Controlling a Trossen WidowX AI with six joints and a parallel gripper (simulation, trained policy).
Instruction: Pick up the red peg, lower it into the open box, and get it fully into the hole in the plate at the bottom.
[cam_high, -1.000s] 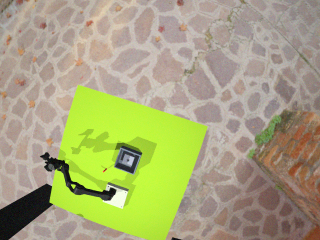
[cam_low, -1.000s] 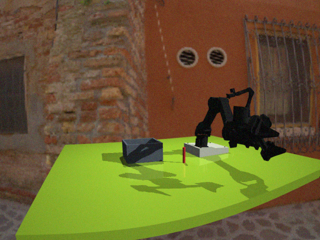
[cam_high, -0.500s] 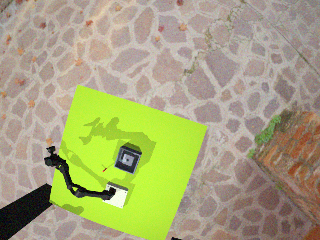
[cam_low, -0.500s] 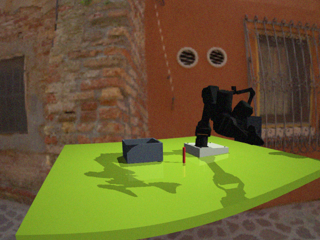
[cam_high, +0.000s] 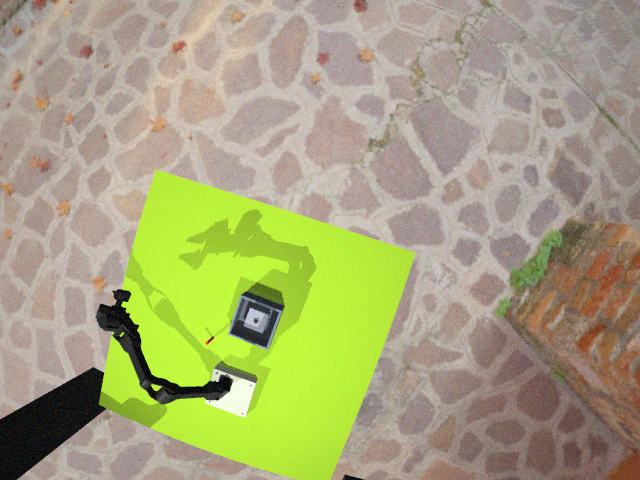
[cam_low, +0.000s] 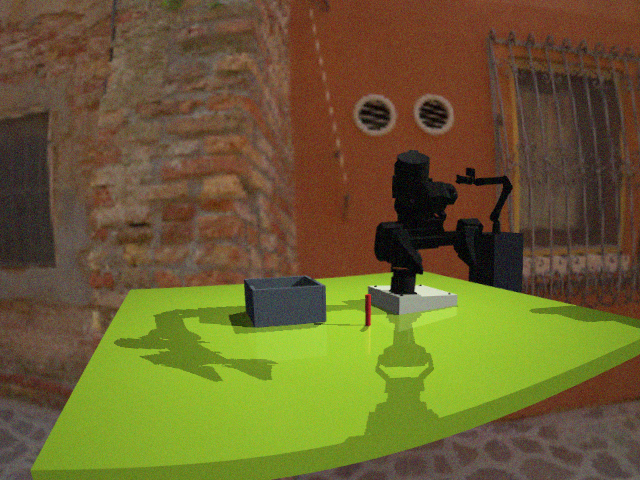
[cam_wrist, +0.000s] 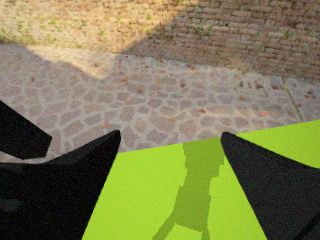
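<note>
Now: gripper tip 6 cm past the red peg, 45 cm to the left of it and 16 cm above it. The rest, counted from my gripper tip: grey plate 12 cm ahead, 62 cm to the right, 16 cm below; then dark grey box 12 cm ahead, 62 cm to the right, 17 cm below.
</note>
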